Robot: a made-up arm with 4 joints. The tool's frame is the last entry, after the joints.
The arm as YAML. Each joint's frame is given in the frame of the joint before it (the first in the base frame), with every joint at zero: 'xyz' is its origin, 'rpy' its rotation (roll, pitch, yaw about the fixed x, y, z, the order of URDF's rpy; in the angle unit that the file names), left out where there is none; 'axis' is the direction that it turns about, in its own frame. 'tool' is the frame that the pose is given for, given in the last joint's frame.
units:
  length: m
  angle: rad
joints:
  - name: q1
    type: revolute
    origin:
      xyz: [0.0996, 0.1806, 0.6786]
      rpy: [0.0, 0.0, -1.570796]
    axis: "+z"
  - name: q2
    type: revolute
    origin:
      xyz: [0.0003, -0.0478, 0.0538]
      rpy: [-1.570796, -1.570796, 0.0]
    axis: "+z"
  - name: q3
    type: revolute
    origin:
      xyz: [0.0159, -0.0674, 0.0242]
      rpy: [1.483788, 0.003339, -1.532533]
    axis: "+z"
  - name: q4
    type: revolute
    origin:
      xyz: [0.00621, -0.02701, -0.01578]
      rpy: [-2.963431, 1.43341, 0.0]
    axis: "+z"
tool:
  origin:
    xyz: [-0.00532, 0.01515, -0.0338]
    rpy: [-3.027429, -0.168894, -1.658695]
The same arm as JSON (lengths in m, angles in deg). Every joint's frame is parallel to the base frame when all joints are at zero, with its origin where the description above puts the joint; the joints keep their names.
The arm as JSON. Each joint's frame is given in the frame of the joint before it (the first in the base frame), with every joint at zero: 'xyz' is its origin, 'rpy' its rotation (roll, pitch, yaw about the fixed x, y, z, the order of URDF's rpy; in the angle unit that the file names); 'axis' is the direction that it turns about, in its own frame. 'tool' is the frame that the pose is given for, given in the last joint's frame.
{"units": {"length": "m", "angle": "deg"}, "joints": [
  {"name": "q1", "type": "revolute", "origin": {"xyz": [0.0996, 0.1806, 0.6786], "rpy": [0.0, 0.0, 0.0]}, "axis": [0.0, 0.0, 1.0]},
  {"name": "q2", "type": "revolute", "origin": {"xyz": [-0.0478, -0.0003, 0.0538], "rpy": [0.0, 0.0, 0.0]}, "axis": [1.0, 0.0, 0.0]},
  {"name": "q3", "type": "revolute", "origin": {"xyz": [0.0242, 0.0674, 0.0159], "rpy": [0.0, 0.0, 0.0]}, "axis": [0.086898, 0.038399, -0.995477]},
  {"name": "q4", "type": "revolute", "origin": {"xyz": [-0.0283, 0.0056, 0.0136], "rpy": [0.0, 0.0, 0.0]}, "axis": [0.168092, -0.979354, 0.112295]}
], "tool": {"origin": {"xyz": [-0.0201, 0.0299, -0.0101], "rpy": [-90.0, 0.0, 0.0]}}}

